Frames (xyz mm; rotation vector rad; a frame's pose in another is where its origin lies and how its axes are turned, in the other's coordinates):
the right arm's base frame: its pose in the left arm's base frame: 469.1 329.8 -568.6 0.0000 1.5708 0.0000
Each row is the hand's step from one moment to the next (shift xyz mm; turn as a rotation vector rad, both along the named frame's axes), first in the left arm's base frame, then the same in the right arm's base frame.
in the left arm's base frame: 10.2 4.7 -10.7 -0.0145 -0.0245 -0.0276
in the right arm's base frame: 10.7 4.7 10.2 0.0276 -0.0245 -0.0145
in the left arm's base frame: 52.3 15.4 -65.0 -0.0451 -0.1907 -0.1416
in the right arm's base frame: 65.0 15.4 52.3 0.1416 -0.1907 -0.0451
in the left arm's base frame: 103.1 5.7 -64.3 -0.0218 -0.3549 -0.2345
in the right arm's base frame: 64.3 5.7 103.1 0.2345 -0.3549 -0.0218
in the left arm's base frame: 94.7 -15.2 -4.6 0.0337 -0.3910 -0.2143
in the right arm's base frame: 4.6 -15.2 94.7 0.2143 -0.3910 0.0337
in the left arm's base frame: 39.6 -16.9 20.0 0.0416 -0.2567 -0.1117
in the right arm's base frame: -20.0 -16.9 39.6 0.1117 -0.2567 0.0416
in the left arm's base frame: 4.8 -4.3 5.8 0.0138 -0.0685 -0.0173
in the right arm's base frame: -5.8 -4.3 4.8 0.0173 -0.0685 0.0138
